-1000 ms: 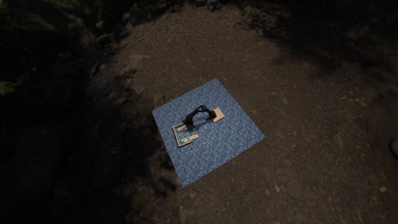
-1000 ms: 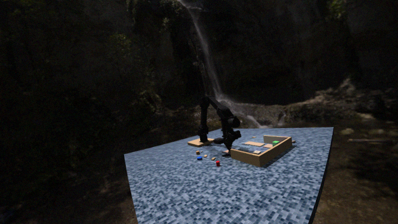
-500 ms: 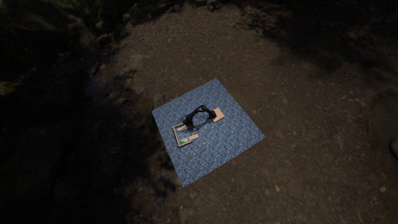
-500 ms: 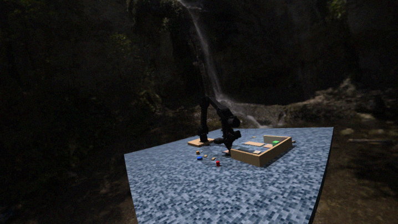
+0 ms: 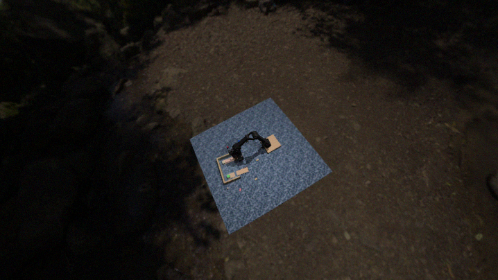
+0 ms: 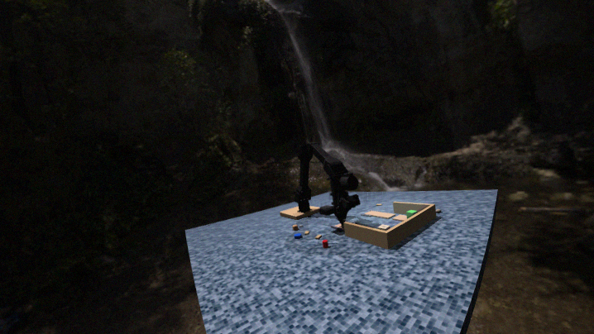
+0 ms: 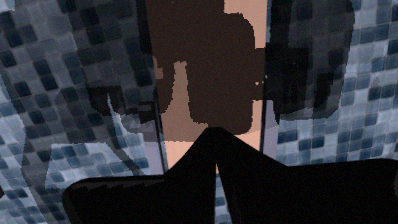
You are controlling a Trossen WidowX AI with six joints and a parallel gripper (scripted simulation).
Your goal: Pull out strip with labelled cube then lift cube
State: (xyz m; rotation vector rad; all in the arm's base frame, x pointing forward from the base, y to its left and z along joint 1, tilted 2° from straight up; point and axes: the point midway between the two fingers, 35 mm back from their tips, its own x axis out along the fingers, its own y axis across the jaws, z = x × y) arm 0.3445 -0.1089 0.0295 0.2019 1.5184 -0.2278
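Right now the pale pink strip is 10 cm ahead of my gripper tip and 3 cm to the right of it. From my gripper tip the other things lie so: red block (19 cm to the right, 6 cm ahead, 1 cm above); then blue piece (17 cm to the right, 11 cm behind).
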